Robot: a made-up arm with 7 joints.
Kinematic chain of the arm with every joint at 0, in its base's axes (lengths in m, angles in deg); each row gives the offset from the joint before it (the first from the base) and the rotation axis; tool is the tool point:
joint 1: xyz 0 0 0.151 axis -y
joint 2: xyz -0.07 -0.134 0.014 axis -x
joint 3: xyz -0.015 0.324 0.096 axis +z
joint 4: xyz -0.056 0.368 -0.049 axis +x
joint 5: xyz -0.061 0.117 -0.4 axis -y
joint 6: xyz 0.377 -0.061 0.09 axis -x
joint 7: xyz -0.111 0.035 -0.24 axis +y
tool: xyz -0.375 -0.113 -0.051
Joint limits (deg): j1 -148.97..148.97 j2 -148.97..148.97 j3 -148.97..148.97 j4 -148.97..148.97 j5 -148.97..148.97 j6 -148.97..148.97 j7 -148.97..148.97
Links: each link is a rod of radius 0.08 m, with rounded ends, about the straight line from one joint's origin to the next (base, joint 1, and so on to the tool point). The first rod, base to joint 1, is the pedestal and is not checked.
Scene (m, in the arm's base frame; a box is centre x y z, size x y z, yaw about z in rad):
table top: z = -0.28
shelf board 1: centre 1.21 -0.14 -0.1 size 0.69 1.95 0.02 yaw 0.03
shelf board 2: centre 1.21 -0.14 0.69 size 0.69 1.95 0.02 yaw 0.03
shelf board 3: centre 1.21 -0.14 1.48 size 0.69 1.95 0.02 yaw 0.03
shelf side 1: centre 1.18 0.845 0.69 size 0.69 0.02 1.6 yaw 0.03
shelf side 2: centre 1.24 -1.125 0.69 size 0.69 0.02 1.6 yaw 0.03
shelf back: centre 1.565 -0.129 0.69 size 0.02 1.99 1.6 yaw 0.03
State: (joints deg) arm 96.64 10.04 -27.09 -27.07 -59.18 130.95 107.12
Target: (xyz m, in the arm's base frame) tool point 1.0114 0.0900 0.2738
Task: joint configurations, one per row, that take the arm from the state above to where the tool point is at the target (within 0.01 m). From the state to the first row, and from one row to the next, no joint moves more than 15 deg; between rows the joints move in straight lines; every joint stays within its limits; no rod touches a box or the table.
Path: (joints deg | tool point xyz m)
1: 92.91 21.25 -23.75 -16.90 -66.54 132.30 113.53 | 0.8455 0.1840 0.3323
2: 89.18 32.46 -20.40 -6.72 -73.90 133.65 119.95 | 1.0114 0.0900 0.2738

